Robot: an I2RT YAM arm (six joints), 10 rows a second.
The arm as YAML. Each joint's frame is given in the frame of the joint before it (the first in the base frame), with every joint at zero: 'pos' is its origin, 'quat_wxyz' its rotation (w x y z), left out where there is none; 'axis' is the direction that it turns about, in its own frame. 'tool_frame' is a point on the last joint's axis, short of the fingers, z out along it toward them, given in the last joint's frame.
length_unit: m
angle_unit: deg
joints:
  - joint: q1
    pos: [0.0, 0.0, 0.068]
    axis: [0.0, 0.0, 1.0]
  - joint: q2
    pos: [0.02, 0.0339, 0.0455]
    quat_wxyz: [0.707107, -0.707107, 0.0, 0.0]
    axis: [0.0, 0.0, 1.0]
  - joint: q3
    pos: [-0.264, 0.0, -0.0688]
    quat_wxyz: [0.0, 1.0, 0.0, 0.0]
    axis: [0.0, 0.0, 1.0]
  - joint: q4
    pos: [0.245, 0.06, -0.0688]
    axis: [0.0, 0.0, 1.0]
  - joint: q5
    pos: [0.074, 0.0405, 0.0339]
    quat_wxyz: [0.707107, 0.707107, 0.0, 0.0]
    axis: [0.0, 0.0, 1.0]
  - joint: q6
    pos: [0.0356, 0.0, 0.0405]
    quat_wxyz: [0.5, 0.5, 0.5, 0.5]
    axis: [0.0, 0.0, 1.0]
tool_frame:
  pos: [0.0, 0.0, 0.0]
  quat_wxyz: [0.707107, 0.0, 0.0, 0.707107]
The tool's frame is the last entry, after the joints.
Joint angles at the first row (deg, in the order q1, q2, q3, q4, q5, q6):
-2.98 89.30 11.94 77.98 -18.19 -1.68
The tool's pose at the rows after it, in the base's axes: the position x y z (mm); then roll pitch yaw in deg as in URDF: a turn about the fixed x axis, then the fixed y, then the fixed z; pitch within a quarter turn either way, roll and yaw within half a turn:
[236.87 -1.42 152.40 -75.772 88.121 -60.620]
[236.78 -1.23 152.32 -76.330 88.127 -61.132]
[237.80 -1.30 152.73 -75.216 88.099 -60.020]
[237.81 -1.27 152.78 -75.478 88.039 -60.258]
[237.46 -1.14 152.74 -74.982 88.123 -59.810]
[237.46 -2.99 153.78 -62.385 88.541 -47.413]
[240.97 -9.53 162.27 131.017 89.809 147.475]
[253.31 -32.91 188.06 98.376 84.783 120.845]
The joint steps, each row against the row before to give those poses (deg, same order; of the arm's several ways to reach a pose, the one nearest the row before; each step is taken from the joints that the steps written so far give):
-0.05 0.00 -0.03 -0.10 0.00 0.01
0.04 0.00 -0.03 0.00 0.00 0.00
0.00 0.08 0.25 -0.12 -0.01 -0.01
0.00 -0.02 0.00 -0.01 -0.02 -0.06
0.04 -0.06 -0.08 0.00 0.09 0.09
-0.49 -0.28 0.07 -0.14 -0.28 0.58
-1.98 -3.22 1.77 -5.83 -3.47 1.16
-6.50 -4.64 6.46 -11.88 -12.54 4.55

